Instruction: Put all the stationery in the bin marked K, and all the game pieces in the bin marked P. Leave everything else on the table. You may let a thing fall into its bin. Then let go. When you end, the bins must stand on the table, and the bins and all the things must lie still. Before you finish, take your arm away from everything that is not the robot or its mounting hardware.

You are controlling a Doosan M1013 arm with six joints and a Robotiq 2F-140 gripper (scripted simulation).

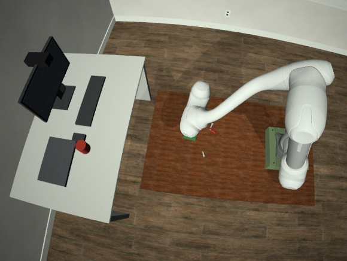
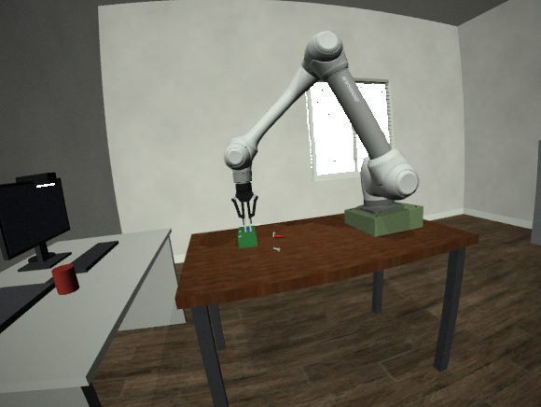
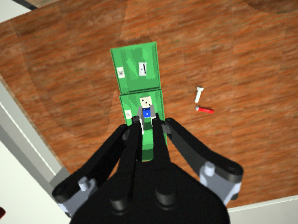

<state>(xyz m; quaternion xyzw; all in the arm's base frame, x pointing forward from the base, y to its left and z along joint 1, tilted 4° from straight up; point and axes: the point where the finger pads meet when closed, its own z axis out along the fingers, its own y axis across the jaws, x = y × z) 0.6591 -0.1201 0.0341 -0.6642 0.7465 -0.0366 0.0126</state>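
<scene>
The white domino is 60 mm below my hand. The rest, counted from my hand: blue die (30 mm below); then red piece (140 mm behind, 50 mm to the left, 70 mm below).
</scene>
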